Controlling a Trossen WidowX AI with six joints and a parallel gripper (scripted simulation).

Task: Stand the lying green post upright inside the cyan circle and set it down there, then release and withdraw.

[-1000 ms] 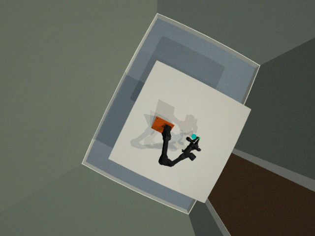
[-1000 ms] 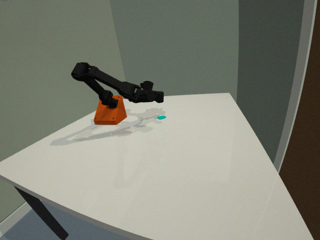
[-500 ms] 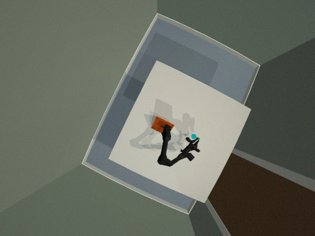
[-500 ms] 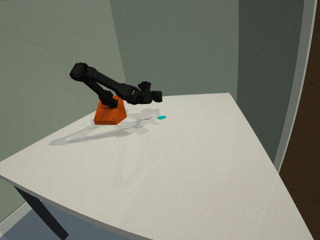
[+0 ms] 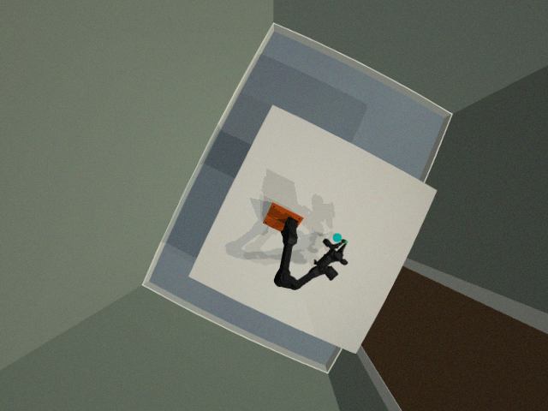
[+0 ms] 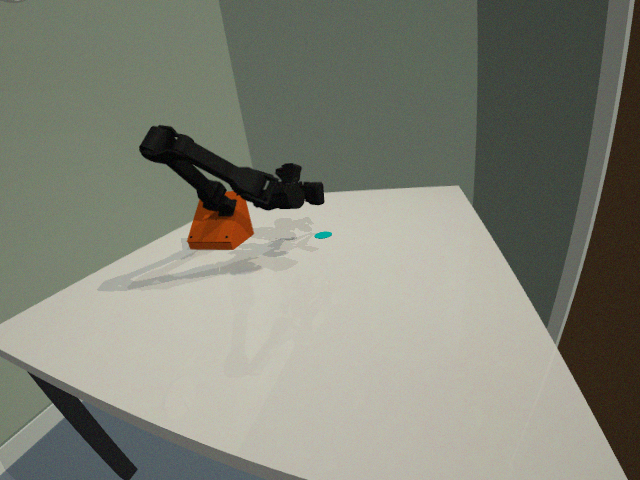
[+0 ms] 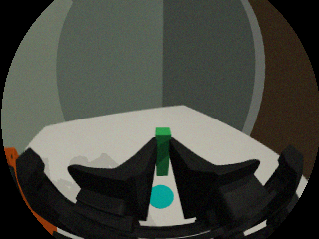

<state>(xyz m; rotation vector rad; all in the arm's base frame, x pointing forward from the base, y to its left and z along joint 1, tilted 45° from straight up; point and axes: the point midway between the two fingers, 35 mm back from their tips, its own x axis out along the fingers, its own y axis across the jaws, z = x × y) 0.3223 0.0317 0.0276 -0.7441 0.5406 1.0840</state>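
Now: gripper tip 16 cm above the cyan circle. Round my gripper tip: green post: 2 cm below.
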